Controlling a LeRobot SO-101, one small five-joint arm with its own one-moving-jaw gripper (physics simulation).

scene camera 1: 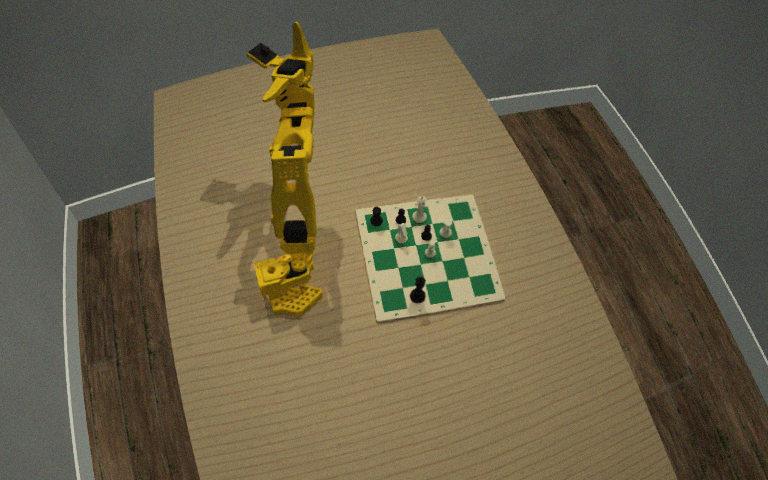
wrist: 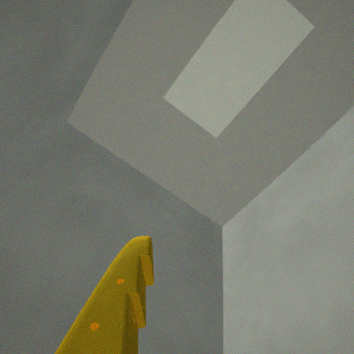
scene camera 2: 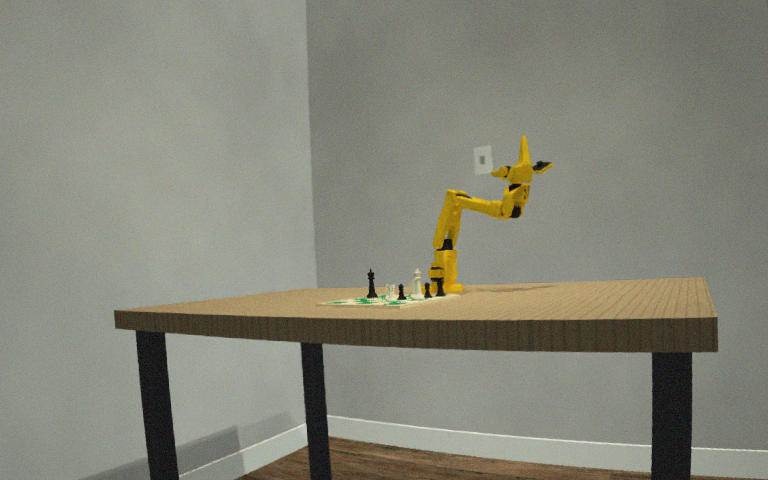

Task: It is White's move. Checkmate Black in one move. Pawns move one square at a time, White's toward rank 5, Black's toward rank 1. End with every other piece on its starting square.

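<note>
The green-and-white chessboard lies right of the arm. In scene camera 1, its far row holds, from the left, a black piece, a black pawn and a tall white piece. The second row has a white piece, a black pawn and a small white piece. A small white piece stands on the centre square. A tall black piece stands in the near row. My gripper is open, empty and high, far from the board.
The yellow arm base stands on the wooden table, left of the board in scene camera 1. The wrist view shows one notched jaw, walls, and a ceiling with a pale panel.
</note>
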